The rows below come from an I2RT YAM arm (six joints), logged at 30 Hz.
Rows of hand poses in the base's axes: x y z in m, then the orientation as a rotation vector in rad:
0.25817 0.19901 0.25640 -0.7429 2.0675 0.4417
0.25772 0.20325 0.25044 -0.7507 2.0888 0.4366
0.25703 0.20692 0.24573 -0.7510 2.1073 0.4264
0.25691 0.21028 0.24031 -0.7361 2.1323 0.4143
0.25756 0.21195 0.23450 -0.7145 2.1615 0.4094
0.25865 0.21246 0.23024 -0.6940 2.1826 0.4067
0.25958 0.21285 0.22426 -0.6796 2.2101 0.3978
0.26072 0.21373 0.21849 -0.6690 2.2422 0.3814
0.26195 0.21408 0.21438 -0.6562 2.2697 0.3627
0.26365 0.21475 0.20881 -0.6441 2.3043 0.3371
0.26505 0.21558 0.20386 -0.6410 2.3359 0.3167
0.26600 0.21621 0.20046 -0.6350 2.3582 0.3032
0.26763 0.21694 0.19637 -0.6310 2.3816 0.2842
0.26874 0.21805 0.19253 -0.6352 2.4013 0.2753
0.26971 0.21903 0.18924 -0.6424 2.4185 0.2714
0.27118 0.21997 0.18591 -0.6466 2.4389 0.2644
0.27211 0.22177 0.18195 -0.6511 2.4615 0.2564
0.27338 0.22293 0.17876 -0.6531 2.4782 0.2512
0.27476 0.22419 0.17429 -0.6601 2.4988 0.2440
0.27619 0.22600 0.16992 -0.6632 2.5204 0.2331
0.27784 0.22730 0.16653 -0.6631 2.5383 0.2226
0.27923 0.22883 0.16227 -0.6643 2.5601 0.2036
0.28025 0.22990 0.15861 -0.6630 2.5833 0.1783
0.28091 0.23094 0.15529 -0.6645 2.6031 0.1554
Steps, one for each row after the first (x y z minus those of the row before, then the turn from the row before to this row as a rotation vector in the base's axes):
-0.00045 0.00424 -0.00596 -0.0137 0.0179 0.0011
-0.00069 0.00367 -0.00471 -0.0128 0.0131 -0.0057
-0.00012 0.00336 -0.00542 -0.0100 0.0174 -0.0179
0.00065 0.00167 -0.00581 -0.0043 0.0234 -0.0205
0.00109 0.00051 -0.00426 -0.0008 0.0170 -0.0178
0.00093 0.00039 -0.00598 -0.0091 0.0214 -0.0160
0.00114 0.00088 -0.00577 -0.0168 0.0237 -0.0160
0.00123 0.00035 -0.00411 -0.0161 0.0188 -0.0176
0.00170 0.00067 -0.00557 -0.0229 0.0237 -0.0196
0.00140 0.00083 -0.00495 -0.0215 0.0235 -0.0111
0.00095 0.00063 -0.00340 -0.0133 0.0166 -0.0102
0.00163 0.00073 -0.00409 -0.0178 0.0165 -0.0102
0.00111 0.00111 -0.00384 -0.0124 0.0166 -0.0013
0.00097 0.00098 -0.00329 -0.0092 0.0159 0.0024
0.00147 0.00094 -0.00333 -0.0113 0.0178 -0.0008
0.00093 0.00180 -0.00396 -0.0126 0.0197 -0.0010
0.00127 0.00116 -0.00319 -0.0084 0.0146 -0.0015
0.00138 0.00126 -0.00447 -0.0120 0.0184 0.0012
0.00143 0.00181 -0.00437 -0.0137 0.0180 -0.0024
0.00165 0.00130 -0.00339 -0.0116 0.0142 -0.0041
0.00139 0.00153 -0.00426 -0.0186 0.0161 -0.0052
0.00102 0.00107 -0.00366 -0.0225 0.0158 -0.0082
0.00066 0.00104 -0.00332 -0.0205 0.0138 -0.0053

